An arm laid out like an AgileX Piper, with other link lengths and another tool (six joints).
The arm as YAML. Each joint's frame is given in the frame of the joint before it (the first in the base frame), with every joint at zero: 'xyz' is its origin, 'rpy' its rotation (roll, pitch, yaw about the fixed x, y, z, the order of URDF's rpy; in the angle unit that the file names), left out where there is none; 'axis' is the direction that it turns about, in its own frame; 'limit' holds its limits. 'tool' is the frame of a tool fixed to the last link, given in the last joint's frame.
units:
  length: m
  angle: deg
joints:
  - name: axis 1
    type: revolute
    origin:
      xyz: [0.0, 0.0, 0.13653]
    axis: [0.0, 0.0, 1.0]
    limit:
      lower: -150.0
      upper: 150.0
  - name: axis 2
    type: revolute
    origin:
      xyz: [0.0, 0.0, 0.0]
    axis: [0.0, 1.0, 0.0]
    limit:
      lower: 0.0
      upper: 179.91
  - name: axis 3
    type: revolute
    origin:
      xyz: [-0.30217, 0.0, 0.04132]
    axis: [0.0, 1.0, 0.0]
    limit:
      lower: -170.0
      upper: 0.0
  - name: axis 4
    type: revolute
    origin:
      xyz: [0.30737, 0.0, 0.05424]
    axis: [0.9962, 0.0, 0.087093]
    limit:
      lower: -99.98
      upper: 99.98
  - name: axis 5
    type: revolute
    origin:
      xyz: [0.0, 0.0, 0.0]
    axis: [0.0, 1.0, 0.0]
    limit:
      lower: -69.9
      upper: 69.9
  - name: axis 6
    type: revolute
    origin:
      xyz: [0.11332, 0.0, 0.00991]
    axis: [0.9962, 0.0, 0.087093]
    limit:
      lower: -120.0
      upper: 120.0
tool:
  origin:
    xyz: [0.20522, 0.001, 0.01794]
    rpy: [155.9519, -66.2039, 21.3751]
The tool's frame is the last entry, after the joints.
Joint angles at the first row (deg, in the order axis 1, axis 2, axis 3, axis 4, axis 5, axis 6):
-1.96, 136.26, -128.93, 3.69, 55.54, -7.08
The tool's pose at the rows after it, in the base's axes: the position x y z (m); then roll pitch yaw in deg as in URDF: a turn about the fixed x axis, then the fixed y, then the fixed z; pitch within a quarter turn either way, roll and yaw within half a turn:
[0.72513 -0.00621 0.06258 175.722 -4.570 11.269]
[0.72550 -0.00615 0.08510 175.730 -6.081 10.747]
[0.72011 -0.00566 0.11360 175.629 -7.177 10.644]
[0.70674 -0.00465 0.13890 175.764 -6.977 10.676]
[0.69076 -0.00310 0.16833 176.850 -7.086 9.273]
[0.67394 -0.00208 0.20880 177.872 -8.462 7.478]
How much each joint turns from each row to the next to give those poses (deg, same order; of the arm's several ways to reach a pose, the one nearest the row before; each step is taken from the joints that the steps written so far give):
0.00, -0.42, 0.01, 0.10, 0.90, 1.28
0.00, -1.86, -0.01, 0.00, 0.36, 0.65
0.00, -2.63, 0.00, 0.00, 1.53, 0.26
0.00, -2.79, 0.00, 0.00, 3.00, 0.18
0.00, -3.24, 0.00, 0.09, 3.26, 1.81
0.00, -4.16, 0.01, 0.00, 2.85, 2.25

